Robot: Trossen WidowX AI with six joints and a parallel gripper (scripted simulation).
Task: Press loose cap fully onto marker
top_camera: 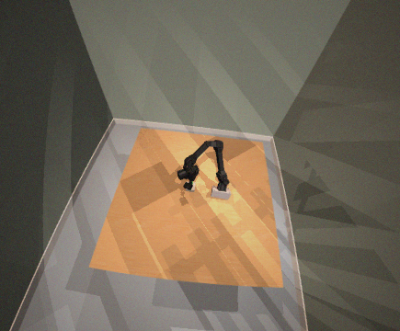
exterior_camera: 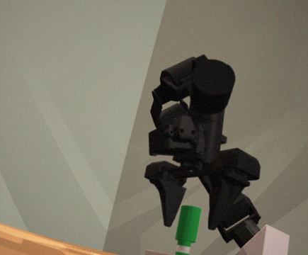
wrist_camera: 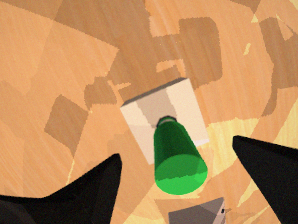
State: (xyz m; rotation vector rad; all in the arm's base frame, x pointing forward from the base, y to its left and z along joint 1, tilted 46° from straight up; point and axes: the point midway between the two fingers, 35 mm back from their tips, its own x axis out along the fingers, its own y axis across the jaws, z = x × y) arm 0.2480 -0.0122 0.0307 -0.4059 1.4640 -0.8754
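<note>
Now: gripper tip 1 cm below the green cap. Also, from my gripper tip: white marker band 3 cm below.
</note>
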